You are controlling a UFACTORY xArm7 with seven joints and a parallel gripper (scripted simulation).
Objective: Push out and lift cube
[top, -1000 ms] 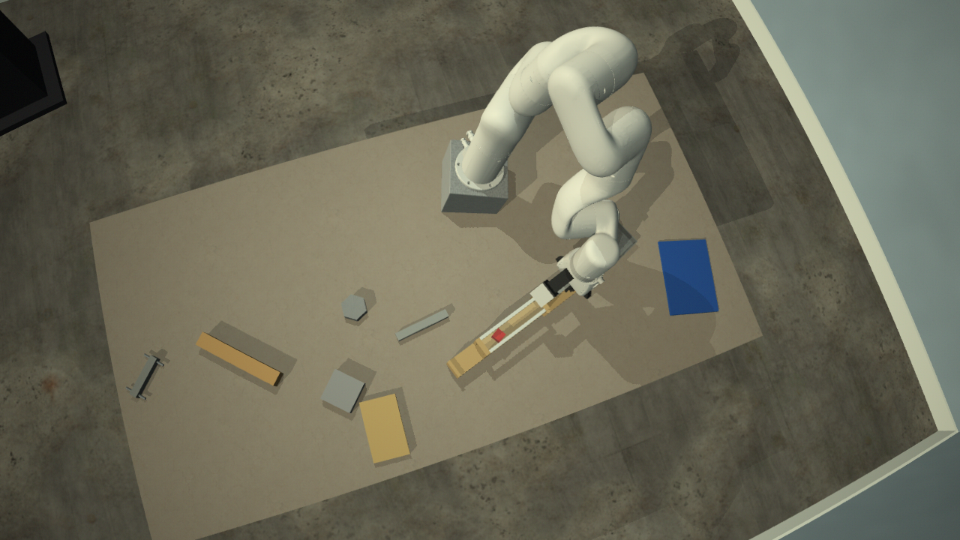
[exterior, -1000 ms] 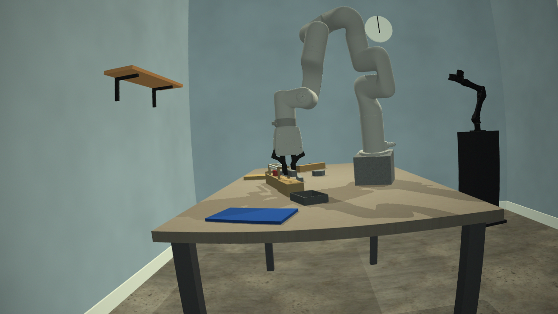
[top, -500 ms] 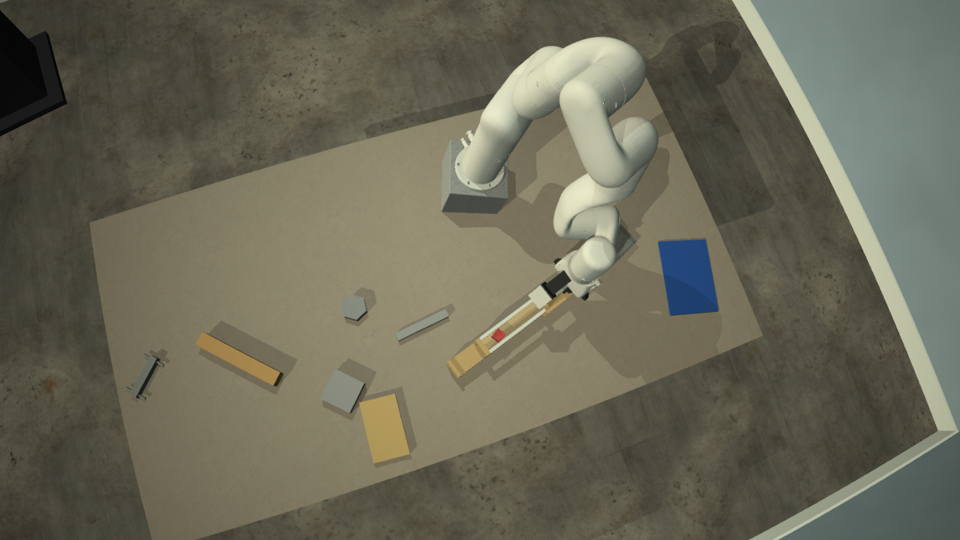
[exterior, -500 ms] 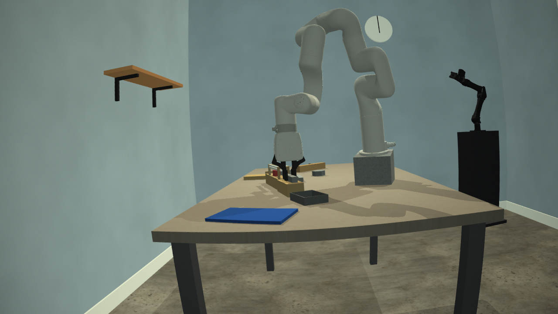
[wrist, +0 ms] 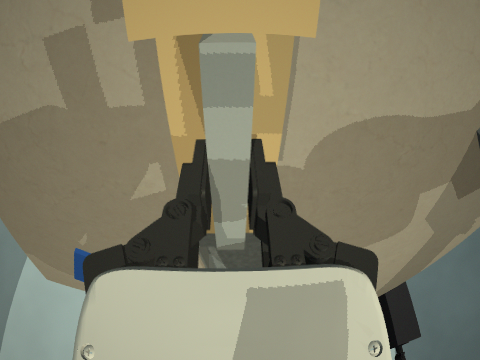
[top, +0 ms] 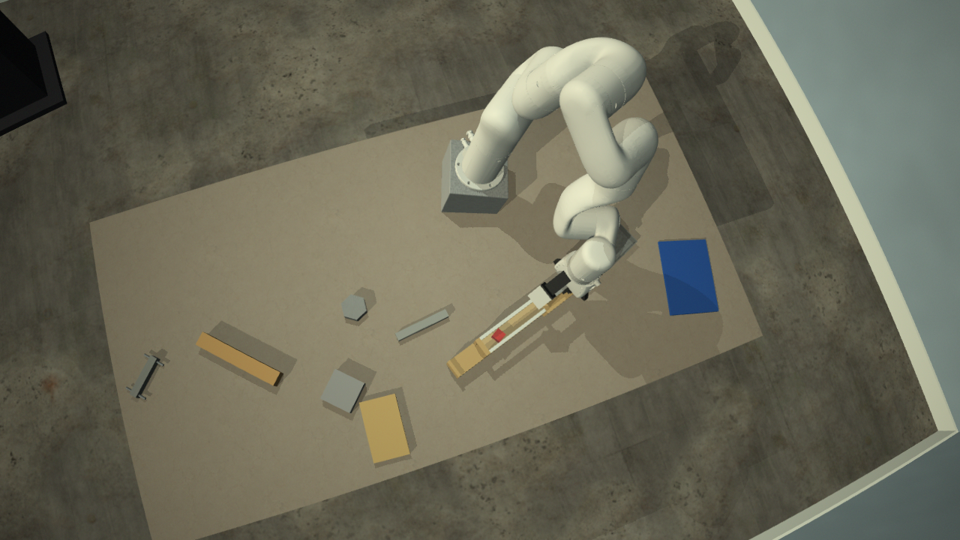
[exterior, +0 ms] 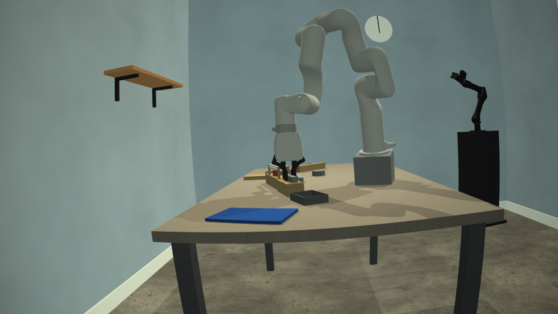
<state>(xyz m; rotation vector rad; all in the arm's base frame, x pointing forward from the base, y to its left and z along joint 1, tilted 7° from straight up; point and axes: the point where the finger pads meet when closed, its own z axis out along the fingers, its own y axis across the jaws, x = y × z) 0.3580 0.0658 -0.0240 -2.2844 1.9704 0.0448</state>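
The channel is 30 mm ahead of my hand, 170 mm to the right of it and 10 mm below it. The rest, counted from my hand: tan plate 100 mm ahead, 560 mm to the right, 60 mm below; then blue mat 140 mm ahead, 350 mm to the left, 60 mm below; then dark tray 40 mm behind, 190 mm to the left, 60 mm below.
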